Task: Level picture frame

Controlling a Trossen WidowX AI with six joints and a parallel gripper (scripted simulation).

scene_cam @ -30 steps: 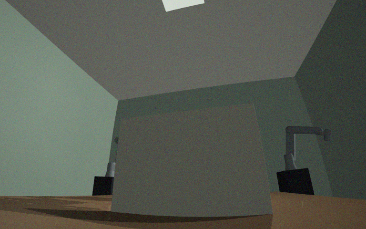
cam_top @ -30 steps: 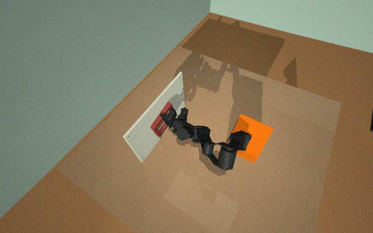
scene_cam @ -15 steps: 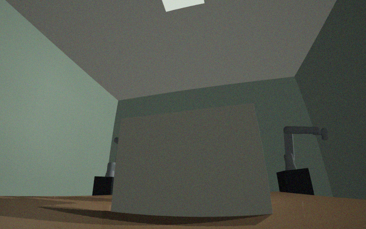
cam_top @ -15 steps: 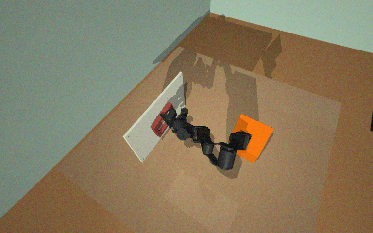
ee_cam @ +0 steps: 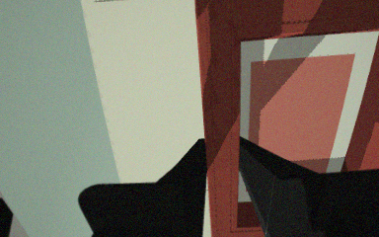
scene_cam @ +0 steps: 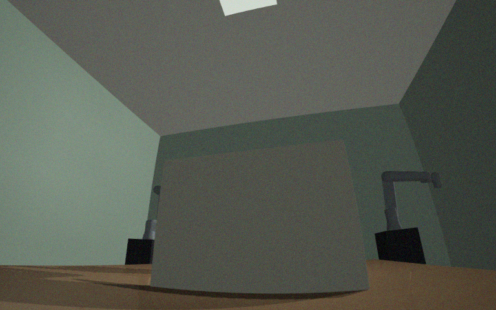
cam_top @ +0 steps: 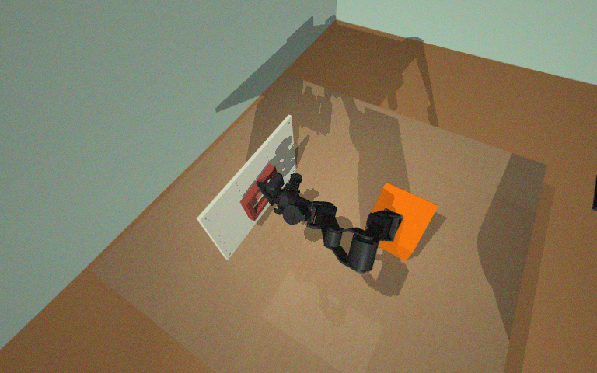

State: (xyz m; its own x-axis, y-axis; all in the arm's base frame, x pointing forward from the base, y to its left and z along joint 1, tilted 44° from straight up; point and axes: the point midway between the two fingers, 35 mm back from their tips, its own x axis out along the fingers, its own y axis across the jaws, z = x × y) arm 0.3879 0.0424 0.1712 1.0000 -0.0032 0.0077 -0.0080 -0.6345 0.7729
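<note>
My gripper tip is 5 cm above the red picture frame. From my gripper tip the other things lie so: white wall panel: 7 cm below, 2 cm to the right, 2 cm ahead.
</note>
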